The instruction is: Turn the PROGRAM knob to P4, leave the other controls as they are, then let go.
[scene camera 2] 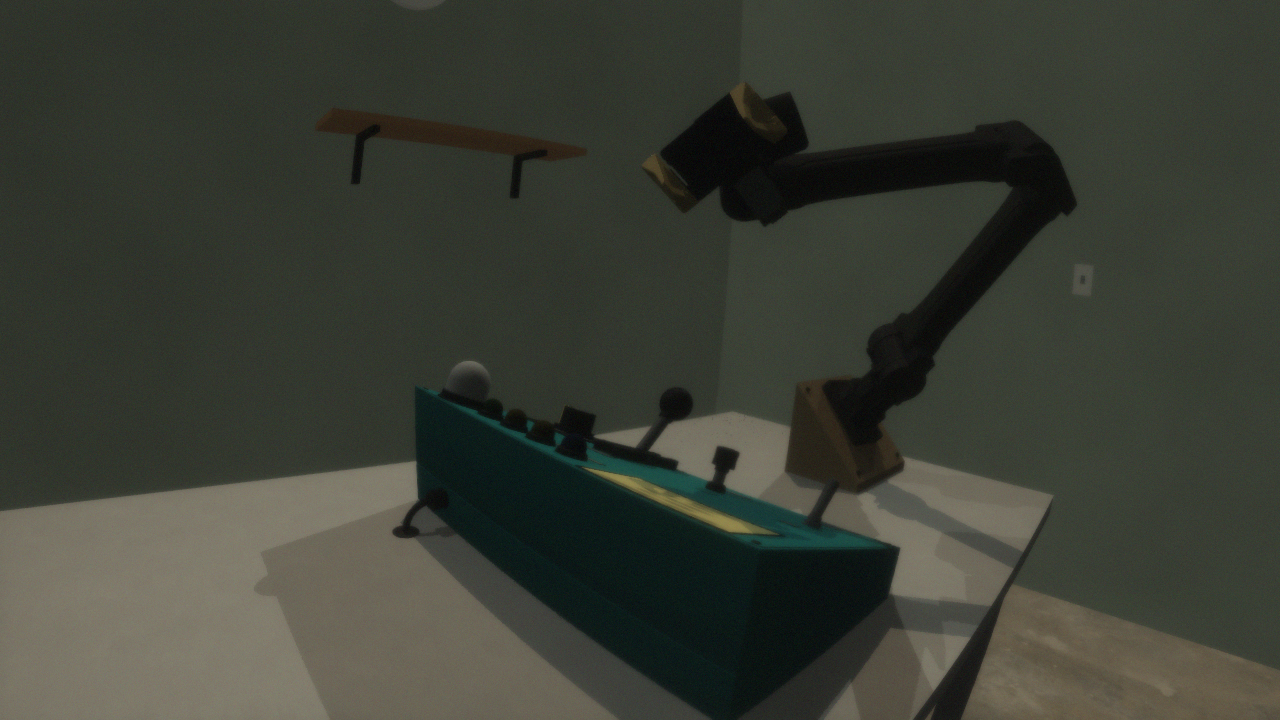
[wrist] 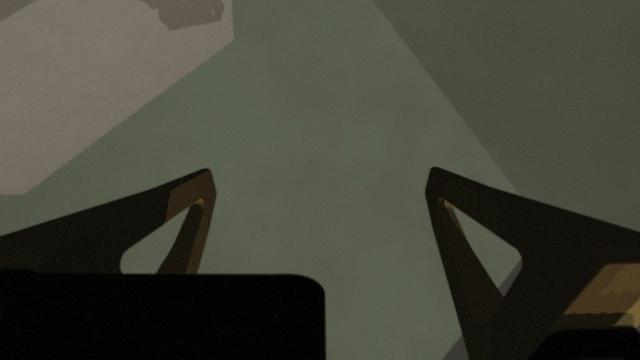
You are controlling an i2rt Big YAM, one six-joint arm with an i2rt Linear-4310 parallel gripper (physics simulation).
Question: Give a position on a ball-topped lever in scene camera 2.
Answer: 676,403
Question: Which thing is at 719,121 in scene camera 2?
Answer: My gripper.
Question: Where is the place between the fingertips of my gripper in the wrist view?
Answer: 320,180
